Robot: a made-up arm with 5 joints.
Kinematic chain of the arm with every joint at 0, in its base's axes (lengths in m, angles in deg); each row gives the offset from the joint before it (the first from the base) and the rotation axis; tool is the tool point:
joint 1: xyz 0 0 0.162 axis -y
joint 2: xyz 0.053 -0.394 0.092 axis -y
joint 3: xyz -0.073 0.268 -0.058 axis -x
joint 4: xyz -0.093 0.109 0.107 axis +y
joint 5: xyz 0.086 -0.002 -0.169 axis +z
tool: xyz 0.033 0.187 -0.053
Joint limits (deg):
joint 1: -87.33..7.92
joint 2: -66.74..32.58
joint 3: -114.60..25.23
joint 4: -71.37..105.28
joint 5: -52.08..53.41
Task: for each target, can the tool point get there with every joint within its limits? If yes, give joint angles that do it. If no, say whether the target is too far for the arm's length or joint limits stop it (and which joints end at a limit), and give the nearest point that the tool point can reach.
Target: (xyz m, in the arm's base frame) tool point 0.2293 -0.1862 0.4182
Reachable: yes | joints -7.78 5.17 -81.51 -41.29 -41.18
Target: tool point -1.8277 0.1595 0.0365
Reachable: no: too far | nearest point -0.4520 0.0174 0.2015 | short by 1.393 m
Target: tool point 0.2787 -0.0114 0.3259
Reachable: yes | joints -66.42 -11.67 -89.86 -13.05 44.25
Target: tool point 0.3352 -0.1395 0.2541
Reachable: yes | joints -11.86 -52.84 -73.42 -54.48 -9.38
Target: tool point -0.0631 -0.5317 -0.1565
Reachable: no: joint limits stop it (at a limit: joint 1, joint 2, joint 4, joint 5) | nearest point 0.0297 -0.4203 -0.0406 | short by 0.186 m
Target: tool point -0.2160 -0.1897 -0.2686
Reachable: no: joint limits stop it (at a limit: joint 2, joint 3, joint 5) | nearest point -0.1581 -0.0289 -0.1531 | short by 0.206 m
